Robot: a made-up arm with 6 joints.
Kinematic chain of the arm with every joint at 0, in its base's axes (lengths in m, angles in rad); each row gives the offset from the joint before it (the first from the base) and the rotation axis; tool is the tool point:
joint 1: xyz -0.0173 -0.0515 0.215 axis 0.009 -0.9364 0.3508
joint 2: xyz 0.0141 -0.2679 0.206 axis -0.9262 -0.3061 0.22
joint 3: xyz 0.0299 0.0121 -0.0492 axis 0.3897 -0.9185 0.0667
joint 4: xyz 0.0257 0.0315 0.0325 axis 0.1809 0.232 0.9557
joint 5: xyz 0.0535 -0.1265 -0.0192 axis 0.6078 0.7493 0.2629
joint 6: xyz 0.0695 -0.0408 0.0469 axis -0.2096 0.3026 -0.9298
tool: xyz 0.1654 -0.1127 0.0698
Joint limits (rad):
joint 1: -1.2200..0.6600
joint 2: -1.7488..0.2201
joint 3: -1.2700..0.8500
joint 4: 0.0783..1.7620
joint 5: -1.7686..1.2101
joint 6: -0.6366..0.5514
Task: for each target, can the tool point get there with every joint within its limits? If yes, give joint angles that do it. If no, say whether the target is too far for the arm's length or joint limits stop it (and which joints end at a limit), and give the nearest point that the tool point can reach.
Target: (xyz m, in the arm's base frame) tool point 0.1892 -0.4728 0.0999
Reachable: yes | joints -0.7975 -1.2521 -0.8816 0.5386 -1.3812 -0.0585
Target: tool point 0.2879 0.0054 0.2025
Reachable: yes | joints -0.0572 -0.7295 -1.0006 1.5453 -0.4980 -0.1673
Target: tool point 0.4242 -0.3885 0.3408
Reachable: yes | joints -0.0559 -0.7505 0.3704 0.4102 0.5387 -0.5358
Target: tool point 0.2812 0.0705 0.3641
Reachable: yes | joints -0.5834 -1.1229 -0.4276 1.5871 0.9286 -0.2497
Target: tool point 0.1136 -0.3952 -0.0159
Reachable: yes | joints -0.7865 -1.1920 -0.8943 0.7179 -0.9158 0.4128
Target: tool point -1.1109 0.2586 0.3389
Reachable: no: too far | nearest point -0.3781 -0.0192 0.4262 | short by 0.789 m
